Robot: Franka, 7 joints.
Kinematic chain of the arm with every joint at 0, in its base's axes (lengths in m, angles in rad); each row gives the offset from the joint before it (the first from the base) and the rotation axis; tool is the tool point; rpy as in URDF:
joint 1: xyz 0 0 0.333 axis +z
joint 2: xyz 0 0 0 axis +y
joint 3: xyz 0 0 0.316 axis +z
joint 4: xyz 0.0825 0 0 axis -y
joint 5: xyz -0.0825 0 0.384 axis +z
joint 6: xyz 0 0 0 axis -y
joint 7: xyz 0.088 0 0 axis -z
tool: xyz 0 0 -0.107 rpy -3.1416 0 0
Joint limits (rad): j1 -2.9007..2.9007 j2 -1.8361..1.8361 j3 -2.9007..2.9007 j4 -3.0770..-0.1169 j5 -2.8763..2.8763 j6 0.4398..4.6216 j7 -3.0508..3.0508
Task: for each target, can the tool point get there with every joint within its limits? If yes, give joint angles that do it. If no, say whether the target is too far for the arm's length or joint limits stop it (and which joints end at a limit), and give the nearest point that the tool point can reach.
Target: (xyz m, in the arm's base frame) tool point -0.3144 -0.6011 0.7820
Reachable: yes | joints -2.1363 1.1688 2.1066 -0.3761 -1.0615 3.4120 -2.3143
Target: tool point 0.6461 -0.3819 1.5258
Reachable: no: too far | nearest point 0.3933 -0.2325 1.0591 | short by 0.551 m
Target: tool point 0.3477 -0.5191 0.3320
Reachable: yes | joints -1.3754 0.5486 0.2424 -1.9301 -1.0776 3.6845 1.4024
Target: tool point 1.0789 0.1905 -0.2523
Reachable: no: too far | nearest point 0.7452 0.1316 -0.0712 | short by 0.384 m
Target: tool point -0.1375 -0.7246 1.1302
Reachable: no: too far | nearest point -0.1086 -0.5724 0.9627 | short by 0.228 m
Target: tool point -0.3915 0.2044 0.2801
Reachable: yes | joints 1.2151 -0.7555 1.5736 -2.5713 0.8058 2.5055 0.4960
